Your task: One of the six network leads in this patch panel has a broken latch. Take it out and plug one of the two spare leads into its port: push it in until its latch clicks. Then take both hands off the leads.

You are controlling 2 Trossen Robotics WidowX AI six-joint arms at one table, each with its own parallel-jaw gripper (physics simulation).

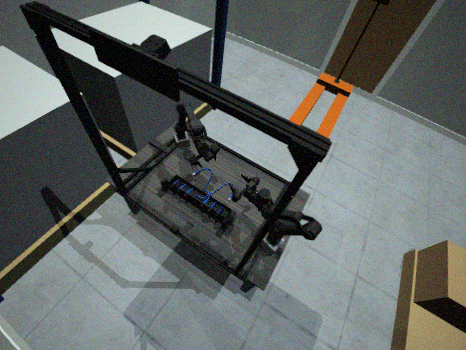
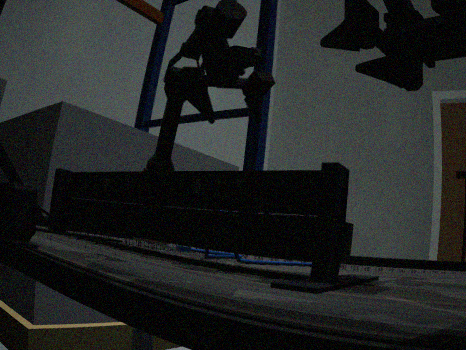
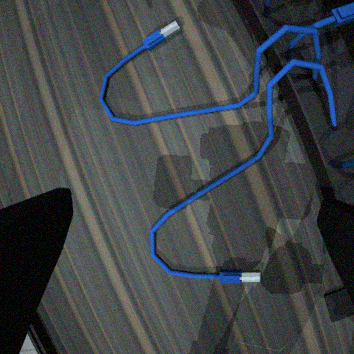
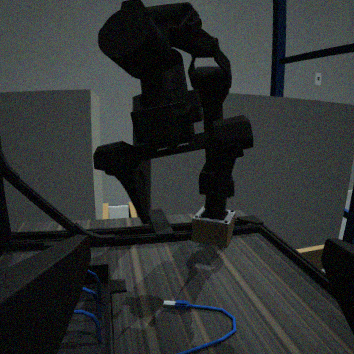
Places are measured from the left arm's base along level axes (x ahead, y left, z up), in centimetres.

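Where they show: left gripper, fingertip midpoint: [image 1: 208, 164] [image 2: 236, 122] [image 3: 200, 206] [image 4: 182, 219]; right gripper, fingertip midpoint: [image 1: 235, 178] [image 2: 339, 56] [image 4: 209, 250]; left arm's base at its link origin: [image 1: 181, 136] [image 4: 214, 213]; right arm's base at its link origin: [image 1: 273, 239].
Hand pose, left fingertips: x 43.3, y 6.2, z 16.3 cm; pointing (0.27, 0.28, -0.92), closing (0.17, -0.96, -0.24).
Each offset is from my left fingertips to the centre of the thing. "*": to the spot under its first point. Level surfaces: height alone.
The black patch panel [image 1: 220, 212] [image 2: 200, 192] holds short blue leads @(* dx +2.0, dy -17.7, dz -13.7 cm) [image 1: 182, 186] [image 3: 345, 12] [image 4: 90, 291]; which latch is broken cannot be told. One spare blue lead @(* dx -11.1, dy -5.9, dz -22.2 cm) [image 1: 194, 173] [image 3: 230, 277] [image 4: 182, 304] lies on the table with its clear plug free, towards the left arm. The other spare lead @(* dx +14.9, dy +11.1, dz -22.5 cm) [image 1: 231, 197] [image 3: 154, 39] lies nearer the right arm, plug free. My left gripper [image 1: 204, 161] [image 2: 230, 112] [image 3: 200, 206] is open and empty above the table by the first spare lead. My right gripper [image 1: 239, 187] [image 2: 340, 56] is open and empty, raised near the second spare.
A black gantry frame [image 1: 255, 117] stands over the wooden table @(dz -23.2 cm) [image 1: 150, 197] [image 2: 400, 300]. A black rim runs along the table edge. A brown mounting block [image 4: 212, 236] sits at the left arm's side. The spare cables run together towards the panel's middle.
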